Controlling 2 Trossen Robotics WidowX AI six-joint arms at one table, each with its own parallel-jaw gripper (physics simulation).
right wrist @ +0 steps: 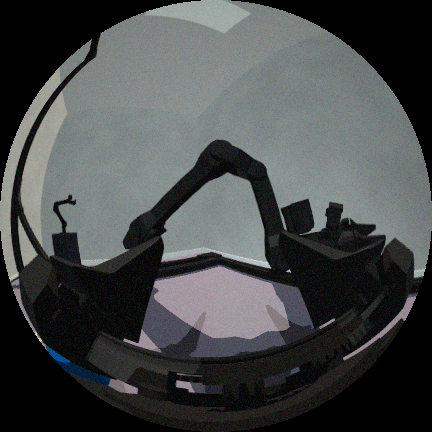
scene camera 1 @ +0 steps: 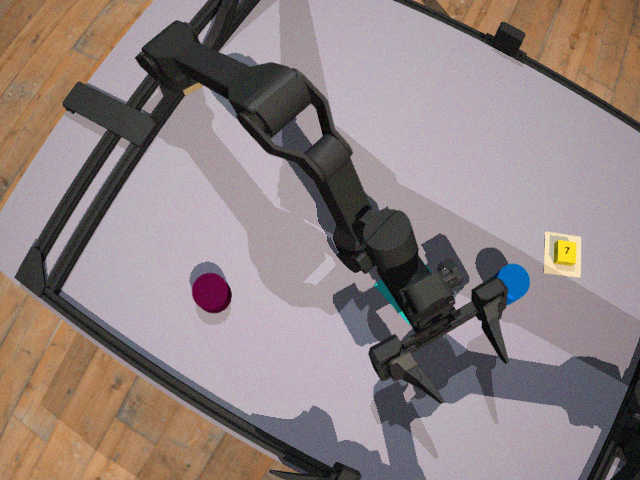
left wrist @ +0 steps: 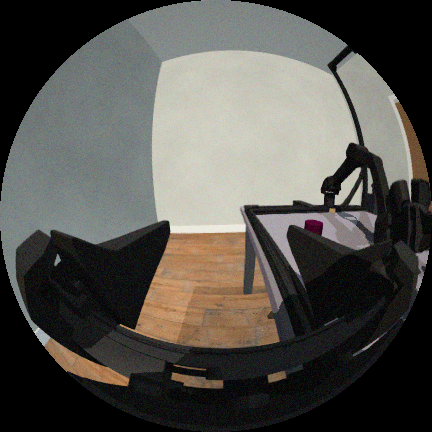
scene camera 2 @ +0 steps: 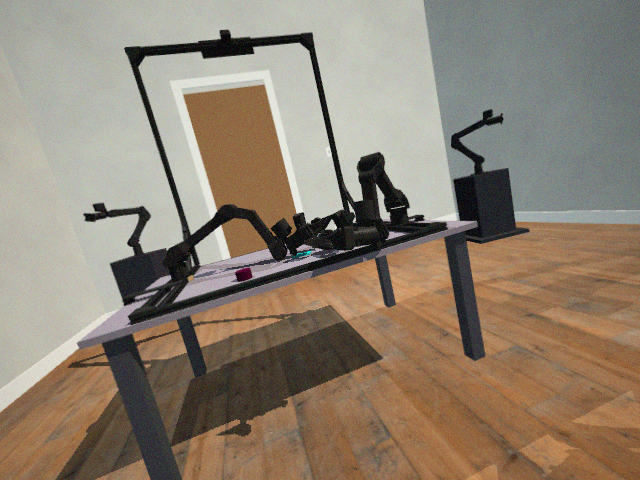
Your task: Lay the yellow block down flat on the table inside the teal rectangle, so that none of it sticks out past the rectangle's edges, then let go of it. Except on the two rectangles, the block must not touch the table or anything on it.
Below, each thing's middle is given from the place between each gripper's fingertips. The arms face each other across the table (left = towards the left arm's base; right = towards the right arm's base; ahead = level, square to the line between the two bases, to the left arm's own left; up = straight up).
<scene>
The maroon cylinder (scene camera 1: pixel 210 291) lies 230 mm to the right of my left hand, 170 mm behind it and 80 mm below it. The rest, counted from my left hand: pale rectangle (scene camera 1: pixel 550 238) 540 mm behind, 130 mm to the left, 90 mm below; then blue cylinder (scene camera 1: pixel 515 277) 440 mm behind, 80 mm to the left, 70 mm below.
Now: right hand 160 mm past the blue cylinder, 30 mm to the left of it and 100 mm above it. Also, from my right hand: maroon cylinder 110 mm ahead, 340 mm to the right, 110 mm below; then pale rectangle 260 mm behind, 20 mm to the left, 120 mm below.
</scene>
